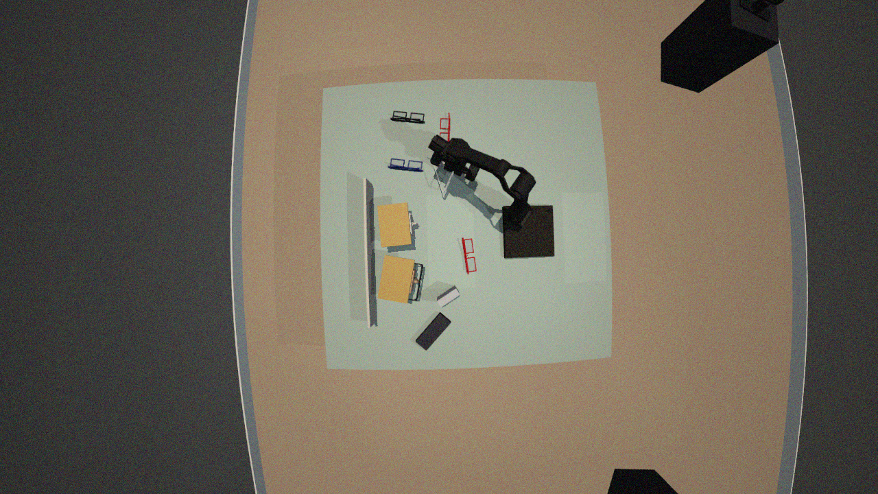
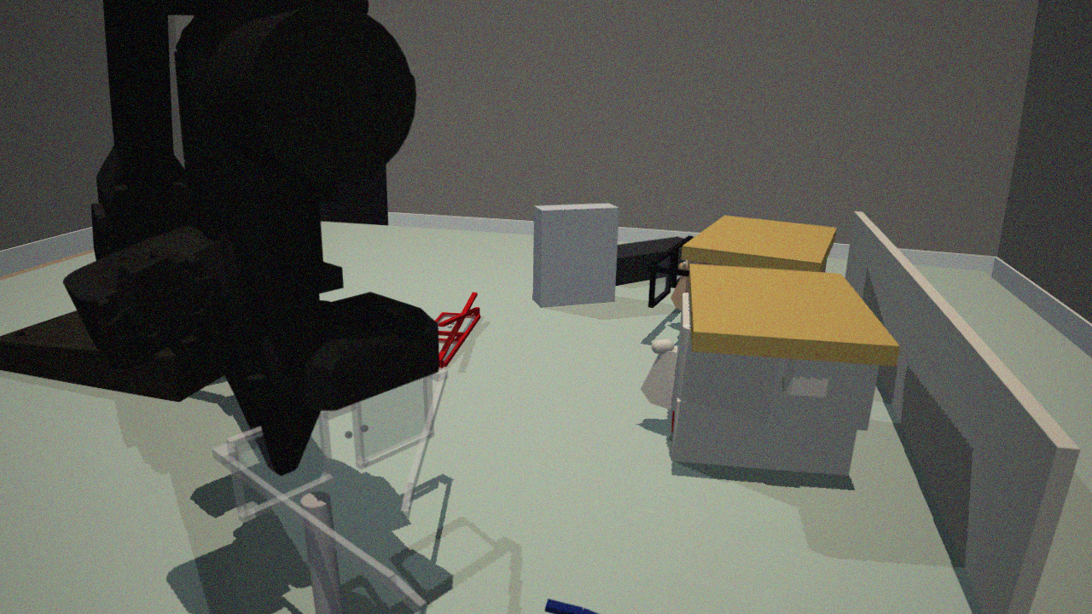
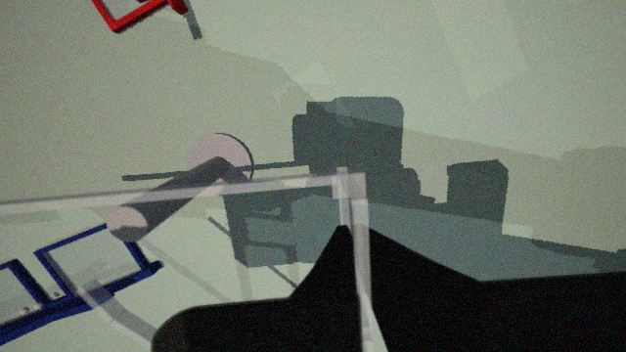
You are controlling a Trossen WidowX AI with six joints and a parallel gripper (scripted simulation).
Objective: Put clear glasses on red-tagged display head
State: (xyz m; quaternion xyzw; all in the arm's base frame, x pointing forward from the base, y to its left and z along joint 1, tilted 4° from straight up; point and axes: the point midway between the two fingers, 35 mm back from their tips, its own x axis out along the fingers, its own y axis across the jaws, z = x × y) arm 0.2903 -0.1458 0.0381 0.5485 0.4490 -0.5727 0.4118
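The pale round peg lies 60 mm ahead of my gripper tip, 40 mm to the right of it and 40 mm below it. Round my gripper tip: wall panel: 290 mm ahead, 390 mm to the left, 10 mm below; dark block: 20 mm behind, 680 mm to the left, 40 mm below; white box: 60 mm behind, 510 mm to the left.
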